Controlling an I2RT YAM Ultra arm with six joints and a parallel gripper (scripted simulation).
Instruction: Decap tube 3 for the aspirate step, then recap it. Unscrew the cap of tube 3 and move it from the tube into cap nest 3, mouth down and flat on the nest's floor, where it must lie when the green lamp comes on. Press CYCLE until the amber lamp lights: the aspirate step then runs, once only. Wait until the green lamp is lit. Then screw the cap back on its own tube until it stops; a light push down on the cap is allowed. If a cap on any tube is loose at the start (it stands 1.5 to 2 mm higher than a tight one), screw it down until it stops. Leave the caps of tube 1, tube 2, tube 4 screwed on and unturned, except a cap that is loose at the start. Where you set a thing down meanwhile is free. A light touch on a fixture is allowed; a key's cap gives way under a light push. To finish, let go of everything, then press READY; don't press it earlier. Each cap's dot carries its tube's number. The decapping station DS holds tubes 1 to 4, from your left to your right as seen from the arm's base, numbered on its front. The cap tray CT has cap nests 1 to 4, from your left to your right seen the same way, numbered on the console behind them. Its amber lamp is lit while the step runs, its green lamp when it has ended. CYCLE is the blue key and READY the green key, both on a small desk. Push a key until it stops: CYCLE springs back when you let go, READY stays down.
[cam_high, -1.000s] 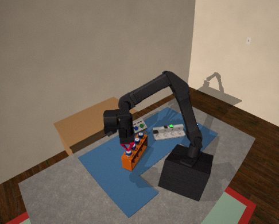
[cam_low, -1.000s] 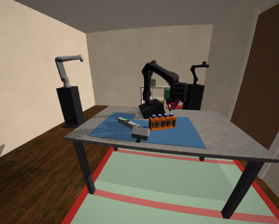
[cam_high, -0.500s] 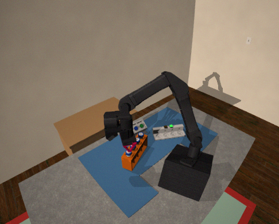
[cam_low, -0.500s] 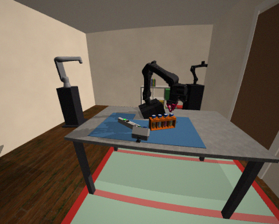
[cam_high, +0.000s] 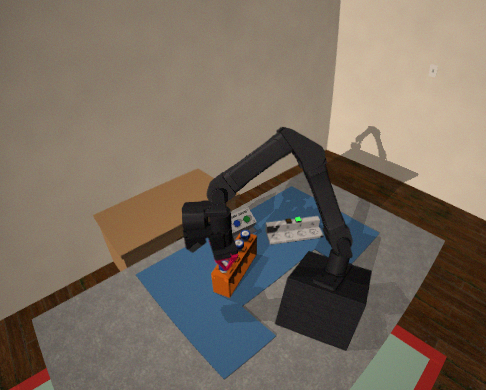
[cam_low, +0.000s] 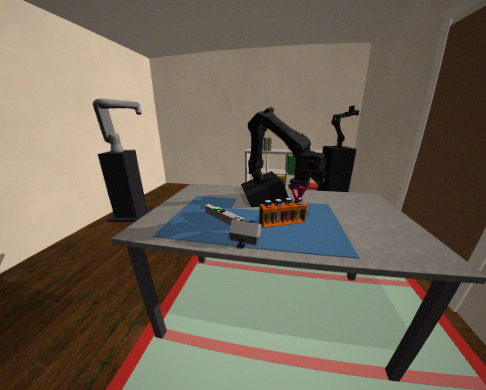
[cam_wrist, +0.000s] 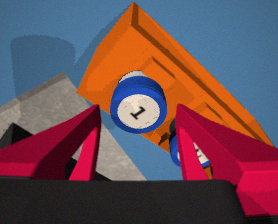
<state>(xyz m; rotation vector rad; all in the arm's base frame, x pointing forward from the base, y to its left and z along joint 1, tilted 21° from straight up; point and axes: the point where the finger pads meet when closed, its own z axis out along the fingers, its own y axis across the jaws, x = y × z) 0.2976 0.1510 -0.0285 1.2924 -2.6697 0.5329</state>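
Right now my hand is 2 cm short of the blue cap, 10 cm to the left of it and 1 cm above it. Also, from my hand: grey key desk (13 cm ahead, 26 cm to the right, 7 cm below); then green ready key (11 cm ahead, 27 cm to the right, 6 cm below); then blue cycle key (12 cm ahead, 23 cm to the right, 6 cm below).
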